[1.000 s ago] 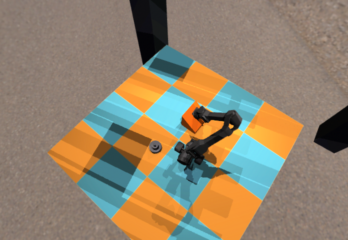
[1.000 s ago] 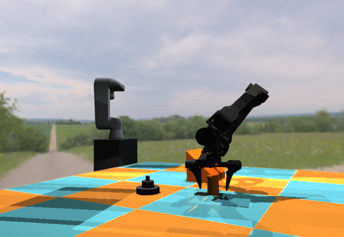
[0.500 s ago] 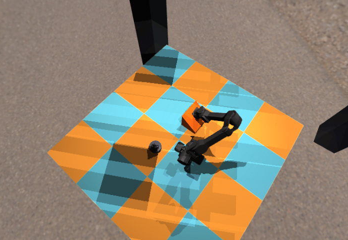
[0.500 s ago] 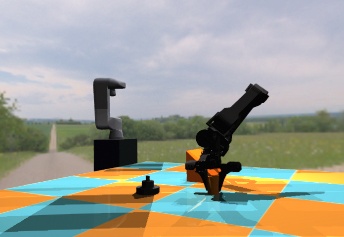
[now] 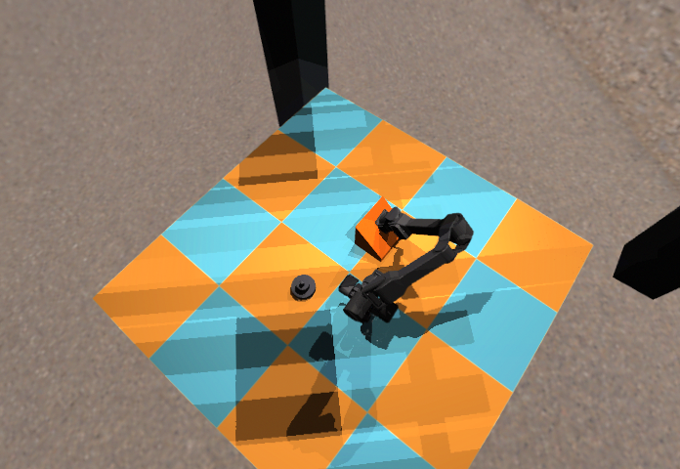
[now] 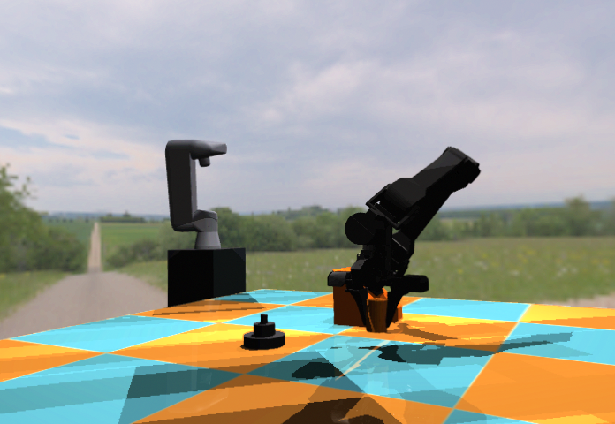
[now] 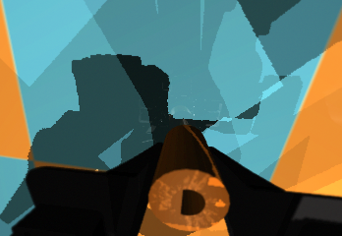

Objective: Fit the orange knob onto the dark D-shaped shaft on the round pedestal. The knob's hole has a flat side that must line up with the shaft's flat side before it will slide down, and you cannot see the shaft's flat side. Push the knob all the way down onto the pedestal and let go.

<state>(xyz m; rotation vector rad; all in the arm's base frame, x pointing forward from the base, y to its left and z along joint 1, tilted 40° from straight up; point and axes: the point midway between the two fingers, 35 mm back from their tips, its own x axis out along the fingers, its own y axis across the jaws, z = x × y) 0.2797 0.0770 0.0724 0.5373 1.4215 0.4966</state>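
Right now the round pedestal is 6 cm ahead of my gripper tip, 22 cm to the right of it and 1 cm below it. Round my gripper tip: orange knob: 2 cm above.
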